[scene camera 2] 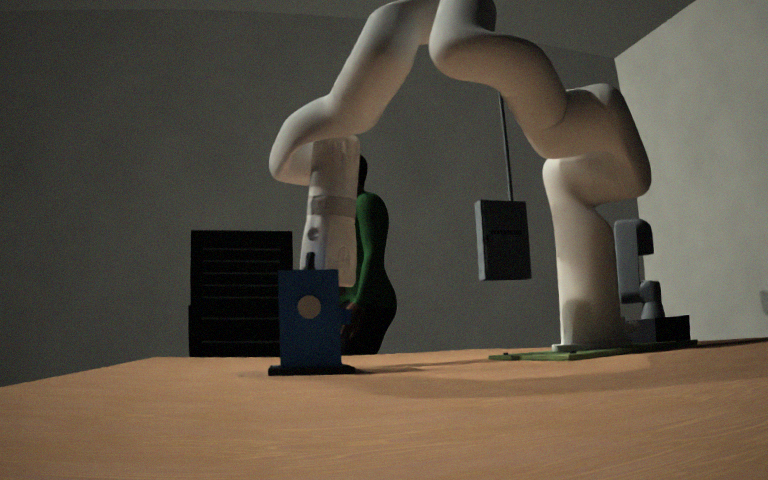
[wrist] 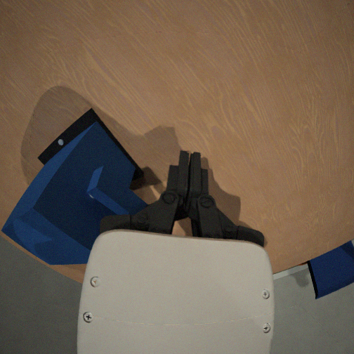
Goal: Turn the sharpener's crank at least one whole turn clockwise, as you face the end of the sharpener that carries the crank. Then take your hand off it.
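Pixels of known places: arm's base at its link origin: (scene camera 2: pixel 591 348).
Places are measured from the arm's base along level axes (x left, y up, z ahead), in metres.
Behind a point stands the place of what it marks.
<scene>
The blue sharpener (scene camera 2: pixel 309 345) {y 0.029, x -0.012, z 0.428 m} (wrist: pixel 75 200) stands upright on its dark base on the table. In the scene view its face with a round tan hole is toward the camera. In the wrist view its blue crank (wrist: pixel 111 195) reaches from the body toward the gripper, and its outer end is partly hidden by the left finger linkage. My gripper (wrist: pixel 187 163) is shut with nothing between its fingers, to the right of the sharpener and beside the crank. In the scene view its fingertips are hidden behind the sharpener. I cannot tell whether it touches the crank.
The arm's base stands on a green plate (scene camera 2: pixel 538 356) {y -0.001, x 0.039, z 0.132 m} at the right of the table (scene camera 2: pixel 396 435) {y -0.007, x 0.464, z 0.513 m}. A grey box (scene camera 2: pixel 504 240) hangs on a rod. A black slatted cabinet (scene camera 2: pixel 240 294) and a figure in green (scene camera 2: pixel 372 249) are behind. A blue object (wrist: pixel 332 270) is beyond the table edge.
</scene>
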